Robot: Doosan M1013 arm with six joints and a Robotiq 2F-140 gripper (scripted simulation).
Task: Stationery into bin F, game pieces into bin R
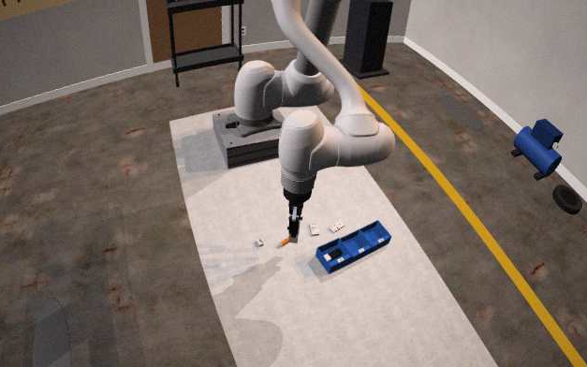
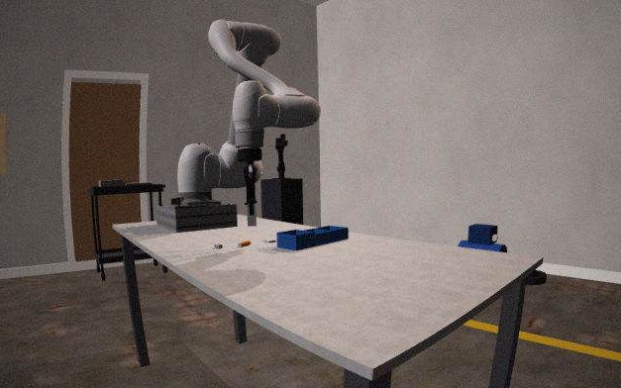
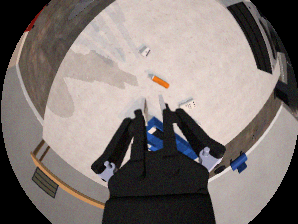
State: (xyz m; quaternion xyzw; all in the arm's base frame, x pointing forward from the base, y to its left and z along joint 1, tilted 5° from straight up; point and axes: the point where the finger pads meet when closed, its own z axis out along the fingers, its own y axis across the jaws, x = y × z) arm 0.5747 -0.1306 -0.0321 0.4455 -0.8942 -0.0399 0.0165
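The grey-white piece is 8 cm behind my hand, 8 cm to the right of it and 9 cm below it. Round my hand: orange cylinder: 4 cm behind, 10 cm below; then white domino tile: 1 cm behind, 18 cm to the left, 10 cm below; then black piece: 9 cm ahead, 9 cm to the left, 9 cm below.
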